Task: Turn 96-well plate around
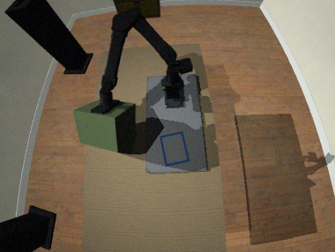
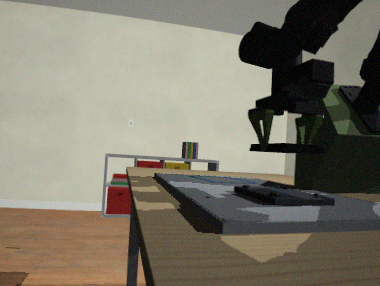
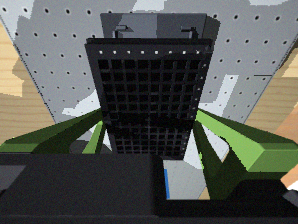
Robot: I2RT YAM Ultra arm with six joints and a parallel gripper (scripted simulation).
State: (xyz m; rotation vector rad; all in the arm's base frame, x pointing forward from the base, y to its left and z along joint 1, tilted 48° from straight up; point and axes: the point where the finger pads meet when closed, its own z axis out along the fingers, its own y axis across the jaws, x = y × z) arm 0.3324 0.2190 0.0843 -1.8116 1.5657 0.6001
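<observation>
My hand is right at the black 96-well plate. Also, from my hand: plate nest N1: 90 mm below.
</observation>
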